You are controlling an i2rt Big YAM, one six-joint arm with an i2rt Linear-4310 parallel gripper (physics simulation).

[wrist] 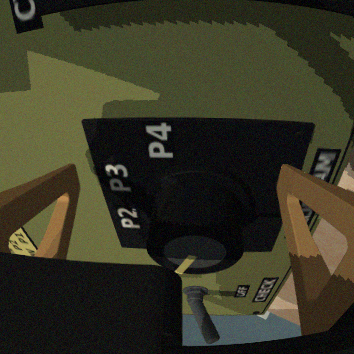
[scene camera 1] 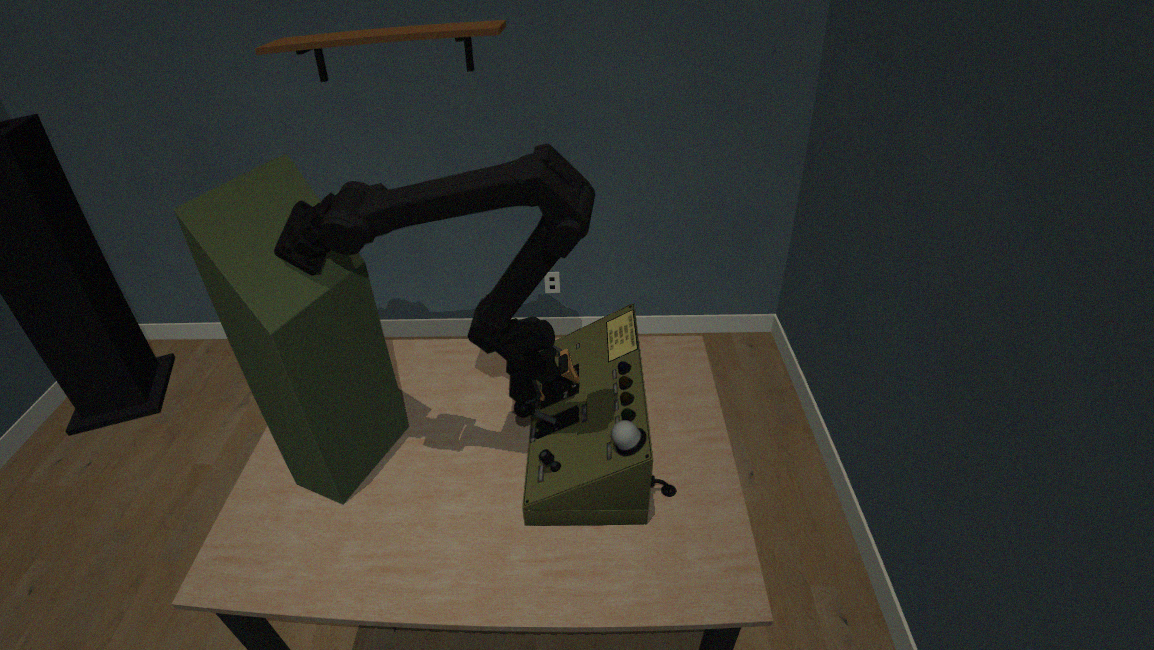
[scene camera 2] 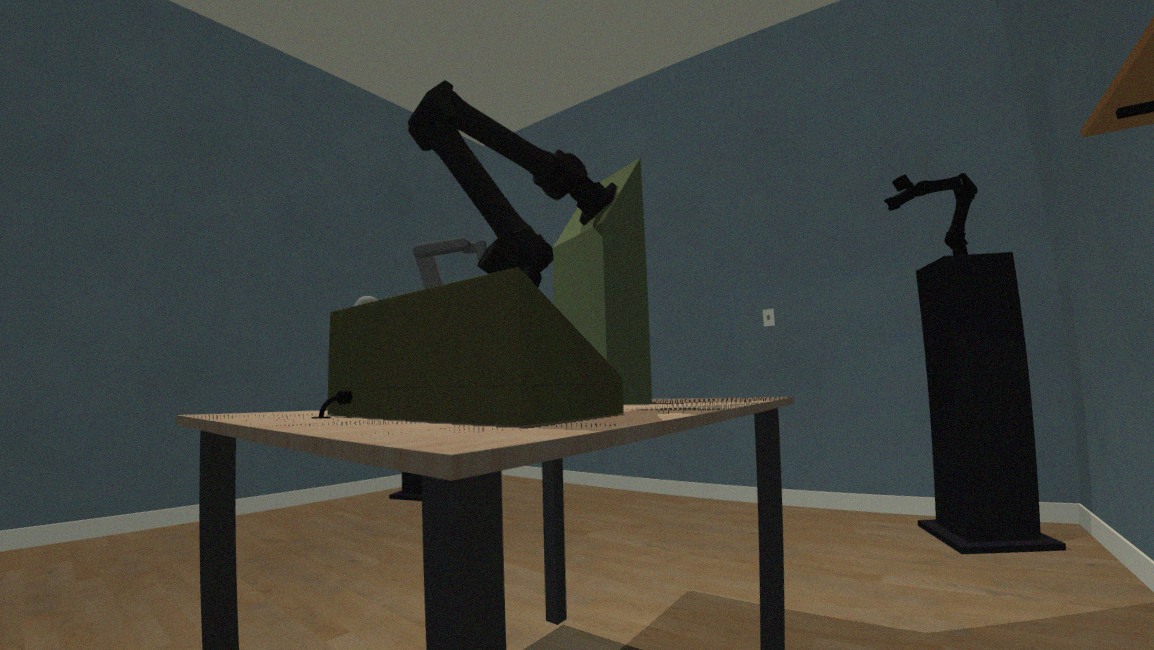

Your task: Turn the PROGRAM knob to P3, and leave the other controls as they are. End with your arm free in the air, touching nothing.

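Note:
An olive control console is in view, and I see my gripper as well.

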